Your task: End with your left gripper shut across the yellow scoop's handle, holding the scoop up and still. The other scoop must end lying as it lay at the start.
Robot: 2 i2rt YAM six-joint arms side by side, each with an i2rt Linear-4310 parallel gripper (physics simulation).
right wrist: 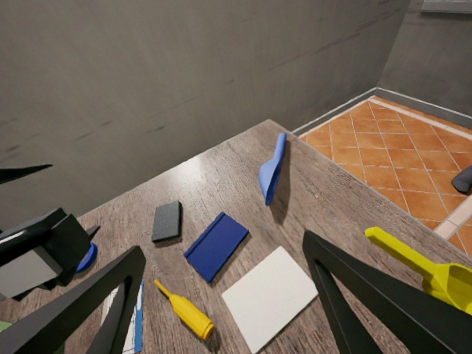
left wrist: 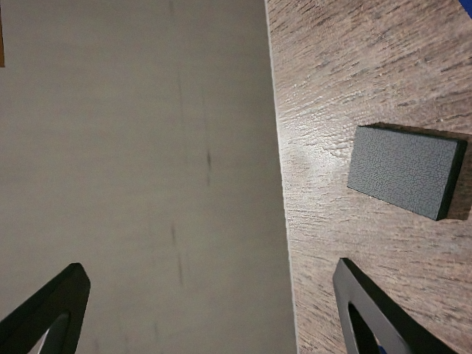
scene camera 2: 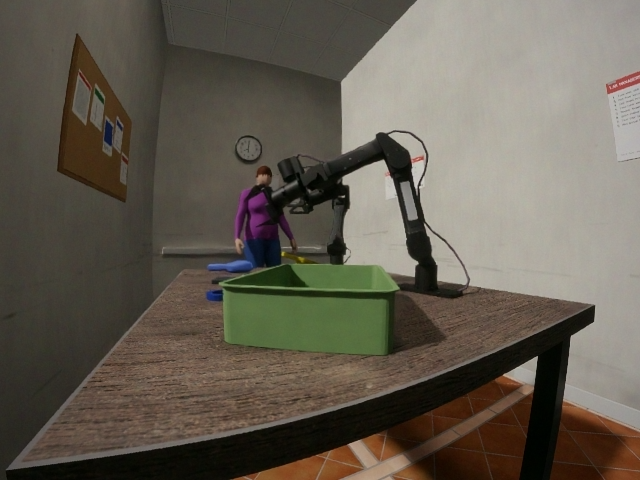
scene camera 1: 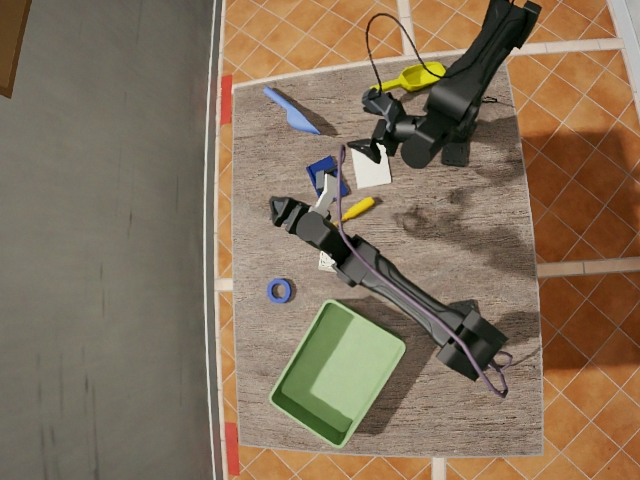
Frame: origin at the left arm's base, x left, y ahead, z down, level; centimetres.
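Seen in the pictures: left gripper, between the fingertips: (right wrist: pixel 75 198) (left wrist: pixel 212 270) (scene camera 2: pixel 250 213) (scene camera 1: pixel 285 204); right gripper, between the fingertips: (right wrist: pixel 223 245) (scene camera 2: pixel 288 209) (scene camera 1: pixel 355 126); left arm's base, origin of its link: (scene camera 2: pixel 425 291); right arm's base, origin of its link: (scene camera 1: pixel 455 133).
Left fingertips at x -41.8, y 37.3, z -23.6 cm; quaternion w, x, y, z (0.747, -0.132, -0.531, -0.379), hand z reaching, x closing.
Pixels of each thing's top centre, then the offset from my left fingertips to it.
- blue scoop, centre of its top: (right wrist: pixel 272 154) (scene camera 1: pixel 286 107) (scene camera 2: pixel 227 260) dx -35.4, dy -0.2, dz +18.1 cm
- blue case, centre of its top: (right wrist: pixel 215 242) (scene camera 1: pixel 326 179) dx -10.7, dy -7.2, dz +22.4 cm
- white pad, centre of its top: (right wrist: pixel 269 293) (scene camera 1: pixel 370 161) dx -13.1, dy -21.4, dz +23.1 cm
- yellow screwdriver, centre of its top: (right wrist: pixel 175 303) (scene camera 1: pixel 349 213) dx +1.2, dy -12.3, dz +20.9 cm
- dark block, centre of its top: (left wrist: pixel 392 168) (right wrist: pixel 165 219) (scene camera 1: pixel 287 212) (scene camera 2: pixel 228 278) dx -3.7, dy +6.4, dz +22.1 cm
- blue ring, centre of its top: (scene camera 2: pixel 221 292) (scene camera 1: pixel 278 291) (right wrist: pixel 79 256) dx +19.1, dy +13.5, dz +22.2 cm
- green crate, centre of its top: (scene camera 2: pixel 321 272) (scene camera 1: pixel 334 375) dx +44.2, dy -0.2, dz +15.1 cm
The yellow scoop (scene camera 1: pixel 421 77) (scene camera 2: pixel 300 259) (right wrist: pixel 447 280) lies near the table's top edge in scene camera 1, its handle pointing left; the right arm passes beside its bowl. The blue scoop (scene camera 1: pixel 298 119) (scene camera 2: pixel 233 266) (right wrist: pixel 271 172) lies tilted on its side near the top left corner. My left gripper (scene camera 1: pixel 273 210) (scene camera 2: pixel 261 206) (left wrist: pixel 212 270) is open and empty, high near the table's left edge, far from the yellow scoop. My right gripper (scene camera 1: pixel 364 152) (right wrist: pixel 223 245) is open and empty, above the table, below the yellow handle in scene camera 1.
A blue case (scene camera 1: pixel 324 166), a white pad (scene camera 1: pixel 372 173), a yellow screwdriver (scene camera 1: pixel 360 207) and a dark block (left wrist: pixel 402 170) (right wrist: pixel 167 221) lie mid-table. A blue ring (scene camera 1: pixel 270 290) lies above the green crate (scene camera 1: pixel 297 367) (scene camera 2: pixel 310 320). The two arms stand close together.
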